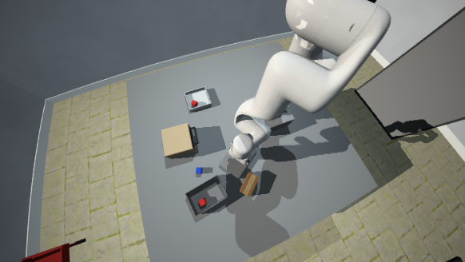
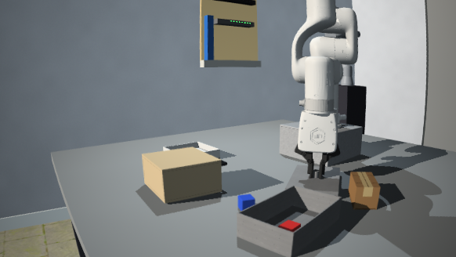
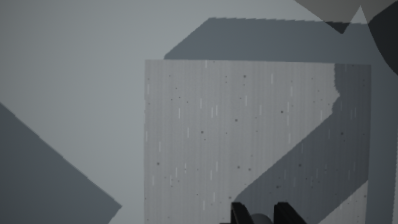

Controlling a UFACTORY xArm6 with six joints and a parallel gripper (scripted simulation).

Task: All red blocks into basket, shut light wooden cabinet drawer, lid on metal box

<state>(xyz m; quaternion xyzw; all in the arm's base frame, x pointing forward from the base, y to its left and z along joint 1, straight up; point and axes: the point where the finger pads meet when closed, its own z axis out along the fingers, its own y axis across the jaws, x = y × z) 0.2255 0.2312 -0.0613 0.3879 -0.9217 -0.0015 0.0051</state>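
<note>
Now: hand 3 cm above the knobbed lid. Round my hand: blue block (22 cm ahead, 4 cm to the left, 3 cm below); then green block (13 cm to the left, 4 cm behind, 3 cm below); then cardboard box (15 cm to the left, 3 cm behind, 1 cm below).
</note>
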